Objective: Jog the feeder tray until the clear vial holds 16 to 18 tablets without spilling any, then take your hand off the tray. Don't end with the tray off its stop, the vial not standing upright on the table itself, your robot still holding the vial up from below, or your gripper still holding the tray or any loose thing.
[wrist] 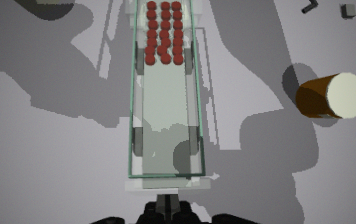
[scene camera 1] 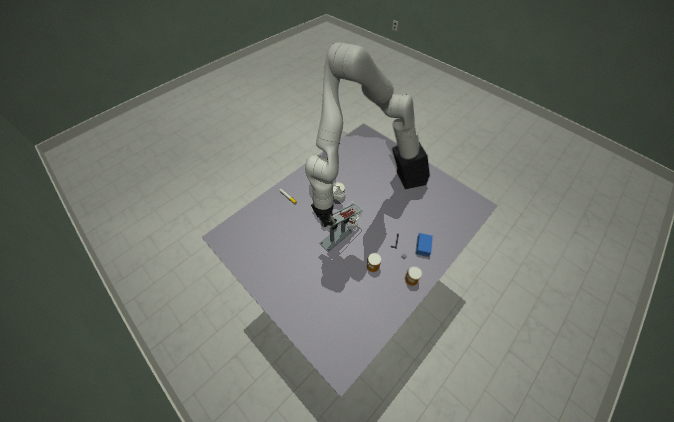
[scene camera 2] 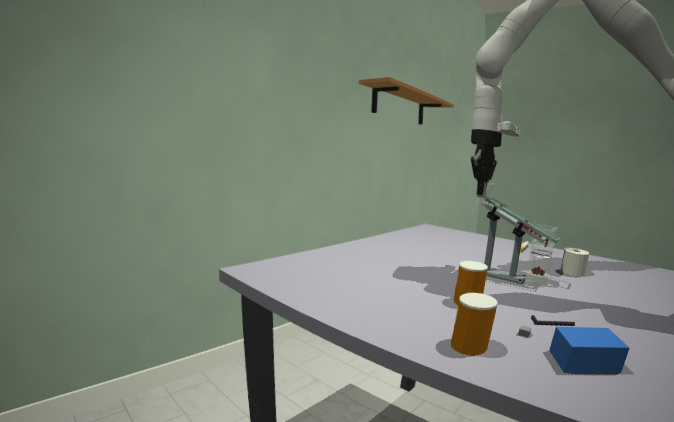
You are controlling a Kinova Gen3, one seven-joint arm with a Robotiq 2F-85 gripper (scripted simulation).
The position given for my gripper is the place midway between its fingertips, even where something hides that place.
Observation:
In view: my gripper (scene camera 2: 480, 197), a clear vial (scene camera 2: 538, 268), a blue box (scene camera 2: 576, 349) and a feeder tray (wrist: 143, 186).
The wrist view misses the blue box: it is out of frame.

